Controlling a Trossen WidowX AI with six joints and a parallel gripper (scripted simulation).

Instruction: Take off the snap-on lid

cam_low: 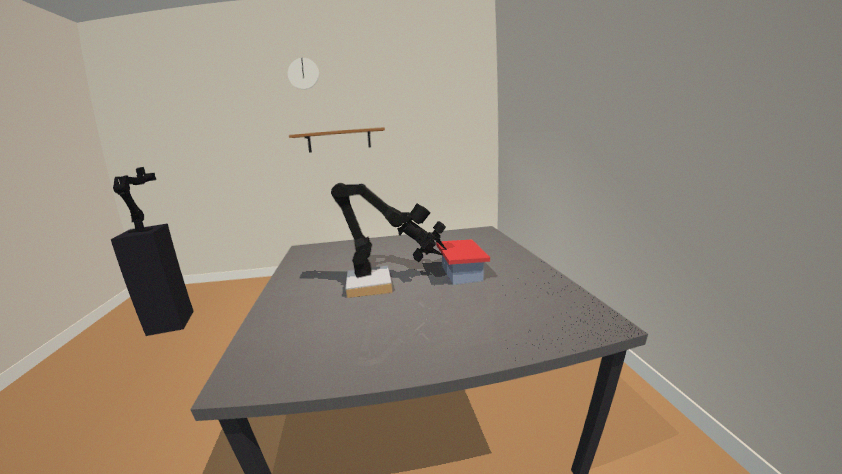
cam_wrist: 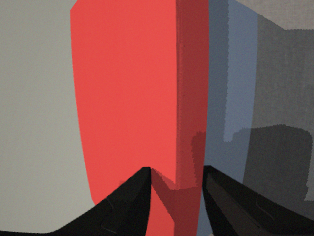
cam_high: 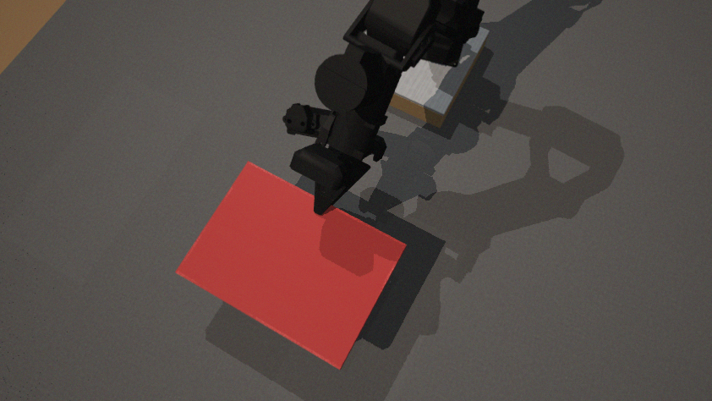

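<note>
Now: the red lid 70 mm ahead of my gripper tip and 20 mm to the right of it. Round my gripper tip: grey-blue storage box 70 mm ahead, 50 mm below, 20 mm to the right.
</note>
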